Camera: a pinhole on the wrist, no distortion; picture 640 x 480 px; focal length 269.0 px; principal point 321.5 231.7 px. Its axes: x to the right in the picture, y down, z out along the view. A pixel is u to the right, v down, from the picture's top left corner.
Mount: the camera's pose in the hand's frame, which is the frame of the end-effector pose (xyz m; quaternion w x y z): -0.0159 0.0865 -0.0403 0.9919 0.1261 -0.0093 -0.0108
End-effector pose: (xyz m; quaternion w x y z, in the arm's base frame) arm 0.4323 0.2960 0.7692 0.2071 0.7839 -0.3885 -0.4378
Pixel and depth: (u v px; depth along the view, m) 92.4 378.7 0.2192
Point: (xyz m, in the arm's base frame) 0.1342 0.3679 0.8724
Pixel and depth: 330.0 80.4 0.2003
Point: 0.3521 0.3551 0.6626
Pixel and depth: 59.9 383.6 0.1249
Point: 0.2529 0.3296 0.8749
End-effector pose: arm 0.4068 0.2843 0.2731 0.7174 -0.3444 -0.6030 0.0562
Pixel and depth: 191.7 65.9 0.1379
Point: 0.3100 0.2497 0.2199
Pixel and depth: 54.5 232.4 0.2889
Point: 0.1194 0.2480 0.0141
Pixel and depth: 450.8 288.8 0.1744
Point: 0.3240 0.4339 0.2886
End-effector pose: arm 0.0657 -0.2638 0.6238 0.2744 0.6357 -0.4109 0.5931
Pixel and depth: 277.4 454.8 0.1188
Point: -0.0099 -0.4177 0.5529
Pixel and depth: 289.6 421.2 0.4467
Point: 0.0791 -0.7863 0.4455
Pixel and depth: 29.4 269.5 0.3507
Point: 0.1967 -0.4684 0.1767
